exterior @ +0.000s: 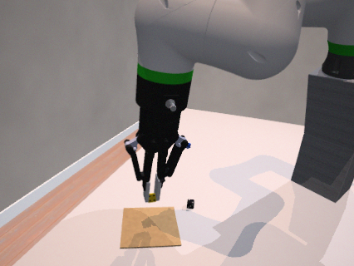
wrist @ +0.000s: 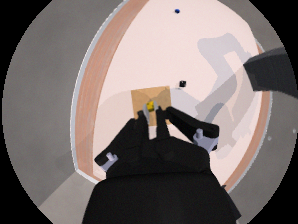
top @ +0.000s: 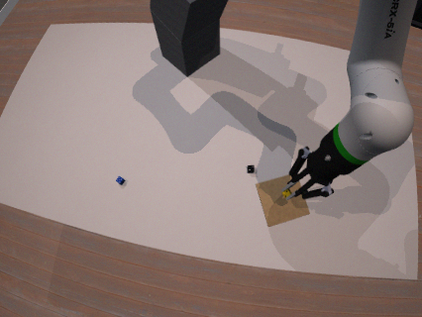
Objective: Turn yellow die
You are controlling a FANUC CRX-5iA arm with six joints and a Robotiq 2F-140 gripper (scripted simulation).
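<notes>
Right now the brown mat is 120 mm below my hand. Also, from my hand: black die: 70 mm behind, 120 mm to the right, 110 mm below; blue die: 70 mm ahead, 510 mm to the right, 110 mm below; yellow die: 10 mm to the right, 30 mm below.
</notes>
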